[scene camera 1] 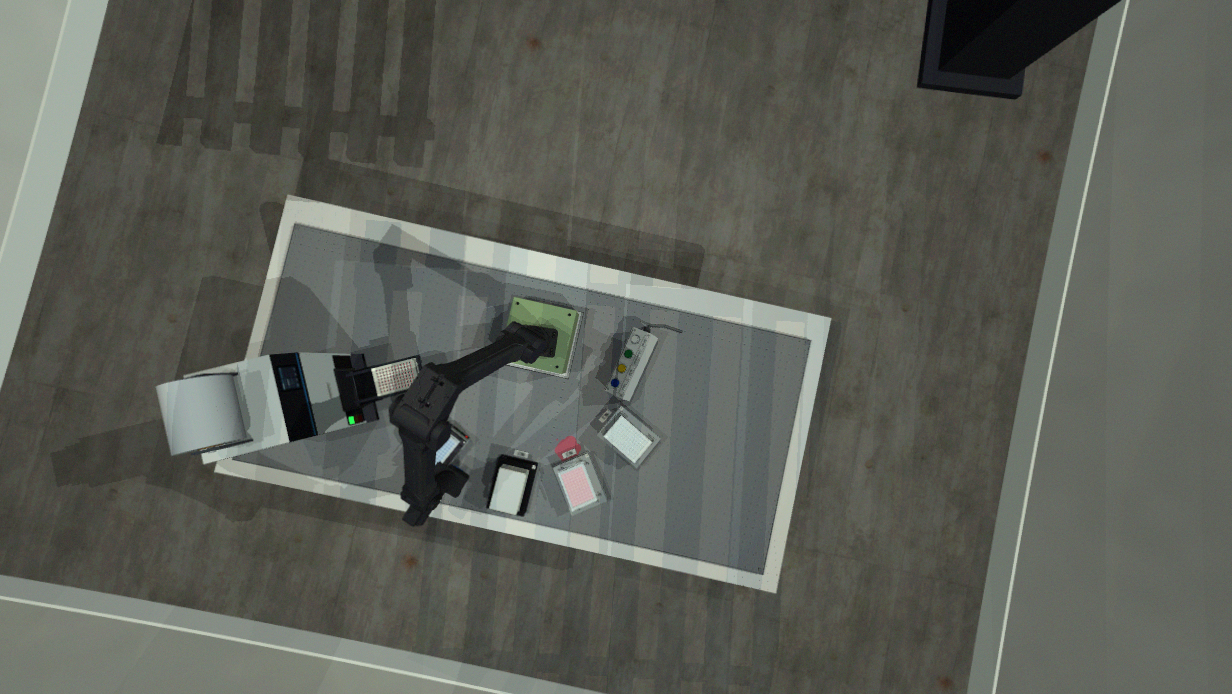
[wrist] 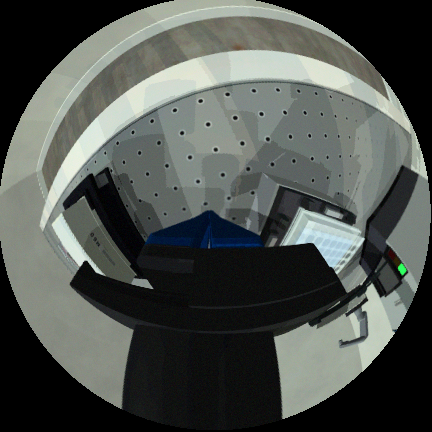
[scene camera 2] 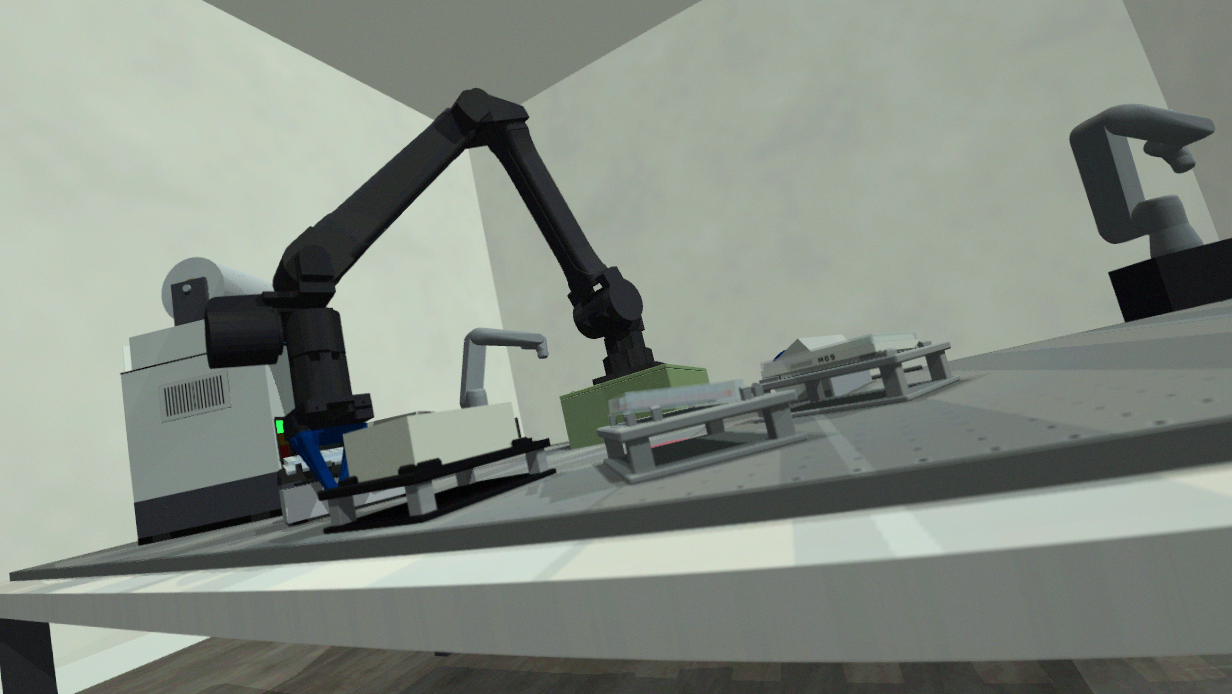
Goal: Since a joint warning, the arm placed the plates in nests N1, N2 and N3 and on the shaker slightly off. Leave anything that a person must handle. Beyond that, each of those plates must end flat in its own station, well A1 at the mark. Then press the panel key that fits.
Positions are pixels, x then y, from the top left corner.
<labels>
My gripper (scene camera 2: 339, 498) is shut, holding nothing. Also in view: a pale blue well plate (wrist: 337, 241).
</labels>
